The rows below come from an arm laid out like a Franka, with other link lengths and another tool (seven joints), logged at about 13 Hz.
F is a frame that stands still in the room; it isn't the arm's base.
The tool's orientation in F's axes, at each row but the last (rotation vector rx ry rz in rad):
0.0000 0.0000 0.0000
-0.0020 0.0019 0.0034
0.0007 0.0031 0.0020
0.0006 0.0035 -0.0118
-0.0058 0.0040 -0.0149
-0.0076 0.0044 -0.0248
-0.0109 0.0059 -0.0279
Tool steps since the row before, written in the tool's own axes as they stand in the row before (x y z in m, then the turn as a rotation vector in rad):
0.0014 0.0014 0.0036 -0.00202 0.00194 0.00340
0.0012 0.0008 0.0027 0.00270 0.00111 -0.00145
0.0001 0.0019 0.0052 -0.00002 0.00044 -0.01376
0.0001 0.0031 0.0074 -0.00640 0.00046 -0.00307
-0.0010 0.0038 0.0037 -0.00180 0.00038 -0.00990
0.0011 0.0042 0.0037 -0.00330 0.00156 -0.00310
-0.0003 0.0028 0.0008 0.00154 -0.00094 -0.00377
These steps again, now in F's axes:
0.0014 0.0014 0.0036 -0.00202 0.00194 0.00340
0.0012 0.0008 0.0027 0.00269 0.00112 -0.00146
0.0001 0.0019 0.0052 -0.00006 0.00045 -0.01376
0.0002 0.0031 0.0074 -0.00640 0.00054 -0.00305
-0.0009 0.0038 0.0037 -0.00183 0.00035 -0.00989
0.0012 0.0042 0.0037 -0.00327 0.00162 -0.00310
-0.0002 0.0028 0.0008 0.00149 -0.00102 -0.00377

